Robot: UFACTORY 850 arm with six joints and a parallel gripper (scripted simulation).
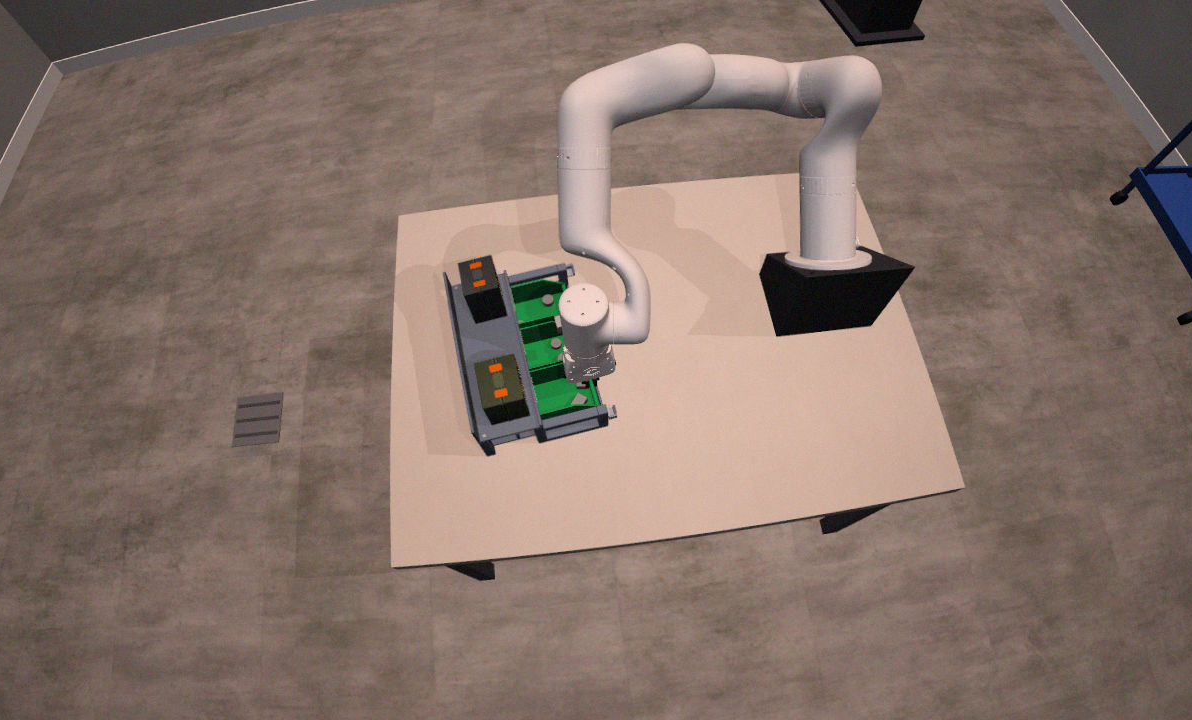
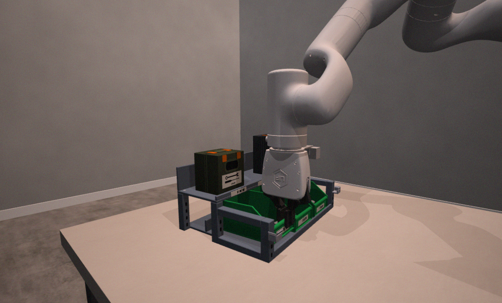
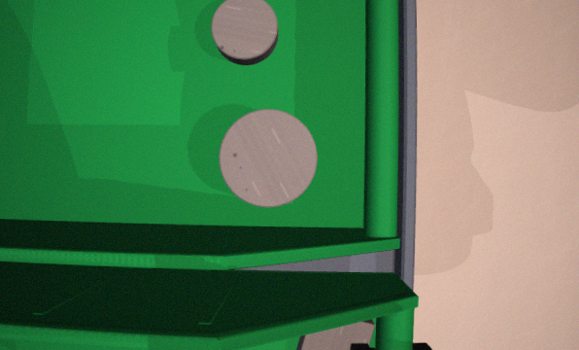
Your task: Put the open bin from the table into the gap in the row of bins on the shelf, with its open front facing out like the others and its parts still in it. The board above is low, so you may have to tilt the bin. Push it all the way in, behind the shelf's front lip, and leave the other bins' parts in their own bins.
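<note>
Right now my hand is 11 cm short of the grey shelf and 9 cm to the left of it. Round my hand: black box: 18 cm ahead, 21 cm to the right, 10 cm above.
</note>
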